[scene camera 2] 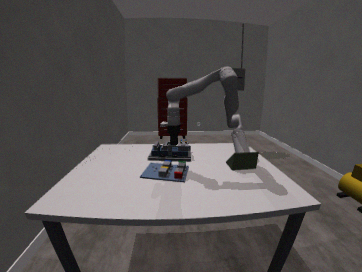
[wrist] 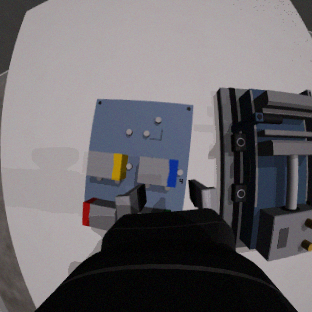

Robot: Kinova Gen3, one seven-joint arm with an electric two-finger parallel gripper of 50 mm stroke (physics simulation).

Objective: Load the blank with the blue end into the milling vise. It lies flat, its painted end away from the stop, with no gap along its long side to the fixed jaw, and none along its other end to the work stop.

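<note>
The blank with the blue end [wrist: 154, 171] [scene camera 2: 167, 163] lies flat on the blue plate [wrist: 115, 115] [scene camera 2: 150, 175], its blue end toward the vise in the wrist view. The milling vise [wrist: 225, 165] [scene camera 2: 170, 157] stands beside the plate, at the right of the wrist view, partly cut off by its edge. Parallel grey jaw bars show in its upper part. My gripper [wrist: 166, 190] [scene camera 2: 173, 143] is open and empty. In the wrist view its fingers appear below the blue-ended blank; in the scene view it is over the vise area, and its fingertips are hard to make out.
On the plate are a yellow-ended blank [wrist: 102, 165] [scene camera 2: 163, 171], a red-ended blank [wrist: 102, 215] [scene camera 2: 178, 174], a green-ended blank [scene camera 2: 182, 164] mostly hidden by my gripper in the wrist view, and several small pegs. A dark green wedge-shaped block [scene camera 2: 243, 161] is by the arm's base.
</note>
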